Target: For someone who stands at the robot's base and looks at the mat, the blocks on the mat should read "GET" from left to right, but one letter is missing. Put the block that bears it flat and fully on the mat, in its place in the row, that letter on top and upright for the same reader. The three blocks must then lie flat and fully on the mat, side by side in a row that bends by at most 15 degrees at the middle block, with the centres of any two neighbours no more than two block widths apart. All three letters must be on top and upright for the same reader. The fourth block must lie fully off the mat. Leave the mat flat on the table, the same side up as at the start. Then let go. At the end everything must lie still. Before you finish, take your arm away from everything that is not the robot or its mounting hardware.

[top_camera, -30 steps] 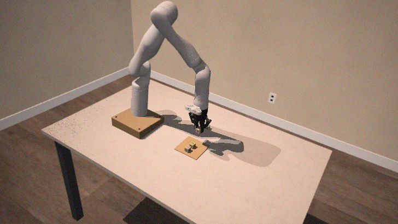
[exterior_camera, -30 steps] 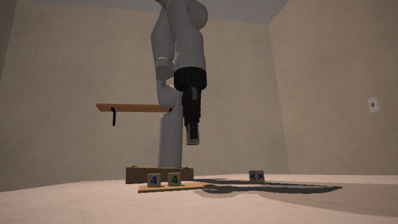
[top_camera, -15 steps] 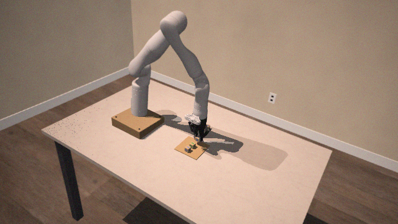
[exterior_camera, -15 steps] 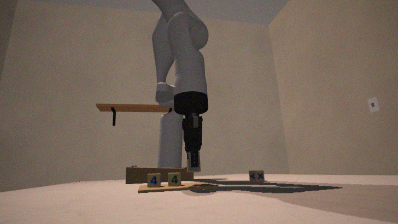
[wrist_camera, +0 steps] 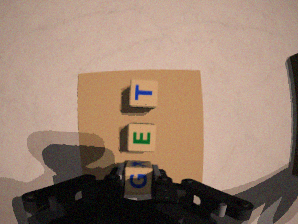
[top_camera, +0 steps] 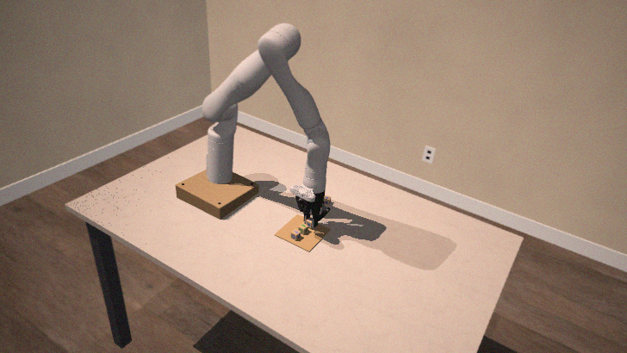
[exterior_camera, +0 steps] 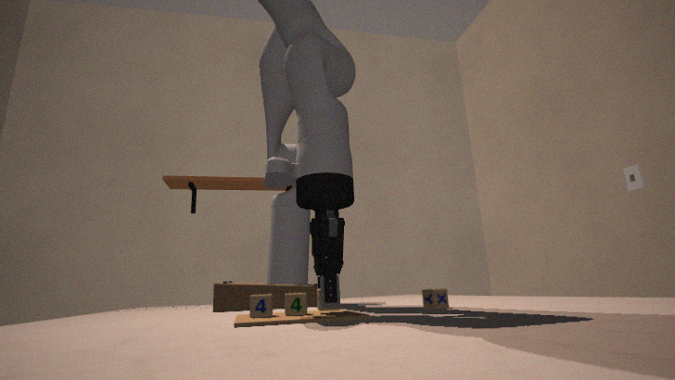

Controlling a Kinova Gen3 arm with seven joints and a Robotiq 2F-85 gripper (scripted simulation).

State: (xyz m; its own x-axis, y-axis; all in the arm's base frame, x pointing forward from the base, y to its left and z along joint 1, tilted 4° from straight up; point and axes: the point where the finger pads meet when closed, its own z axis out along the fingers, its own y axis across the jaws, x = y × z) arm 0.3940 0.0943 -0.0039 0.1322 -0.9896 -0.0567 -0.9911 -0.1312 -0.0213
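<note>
My hand is 10 mm above the letter block. Also, from my hand: mat: 40 mm to the right, 30 mm below.
</note>
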